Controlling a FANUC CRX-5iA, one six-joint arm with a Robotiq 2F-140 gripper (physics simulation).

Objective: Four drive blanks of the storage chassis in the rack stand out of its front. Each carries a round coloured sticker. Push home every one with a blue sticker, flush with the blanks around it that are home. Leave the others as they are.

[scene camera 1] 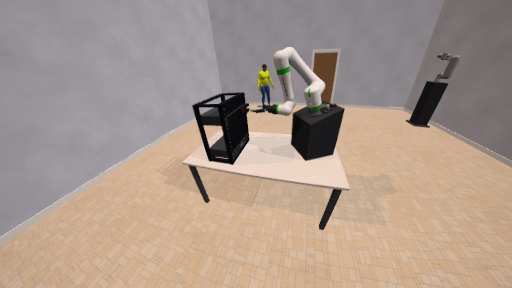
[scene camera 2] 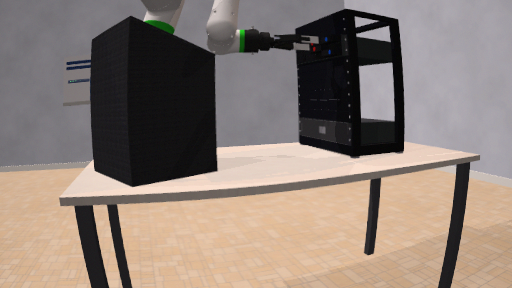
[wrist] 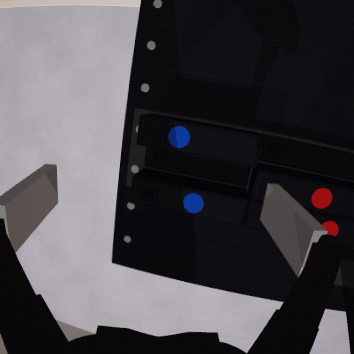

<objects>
black rack: scene camera 1 231, 114; scene camera 2; wrist
same spot on black rack: (wrist: 218, 106) = (scene camera 2: 337, 60)
</objects>
